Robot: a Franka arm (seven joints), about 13 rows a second.
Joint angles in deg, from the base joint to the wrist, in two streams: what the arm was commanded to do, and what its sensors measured. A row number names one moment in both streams.
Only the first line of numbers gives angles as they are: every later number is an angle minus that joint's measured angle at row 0.
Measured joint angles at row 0:
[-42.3, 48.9, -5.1, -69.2, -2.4, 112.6, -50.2]
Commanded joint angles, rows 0 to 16:
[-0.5, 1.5, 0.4, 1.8, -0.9, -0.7, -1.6]
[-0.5, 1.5, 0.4, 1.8, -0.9, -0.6, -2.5]
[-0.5, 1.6, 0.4, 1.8, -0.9, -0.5, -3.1]
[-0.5, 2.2, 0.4, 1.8, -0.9, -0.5, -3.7]
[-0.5, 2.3, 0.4, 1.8, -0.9, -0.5, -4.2]
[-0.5, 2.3, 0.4, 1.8, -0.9, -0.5, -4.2]
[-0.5, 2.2, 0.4, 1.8, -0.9, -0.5, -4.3]
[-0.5, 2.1, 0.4, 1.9, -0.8, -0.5, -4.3]
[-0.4, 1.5, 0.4, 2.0, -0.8, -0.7, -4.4]
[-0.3, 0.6, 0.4, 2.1, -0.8, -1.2, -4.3]
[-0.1, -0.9, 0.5, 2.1, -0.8, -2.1, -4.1]
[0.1, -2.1, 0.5, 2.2, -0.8, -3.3, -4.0]
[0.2, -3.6, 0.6, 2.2, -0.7, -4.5, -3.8]
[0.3, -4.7, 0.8, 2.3, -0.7, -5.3, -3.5]
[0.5, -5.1, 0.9, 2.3, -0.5, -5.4, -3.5]
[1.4, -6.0, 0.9, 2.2, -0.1, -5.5, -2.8]
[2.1, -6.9, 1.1, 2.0, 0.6, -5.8, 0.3]
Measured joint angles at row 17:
[0.9, -5.0, 0.8, 2.9, 0.1, -4.6, -2.7]
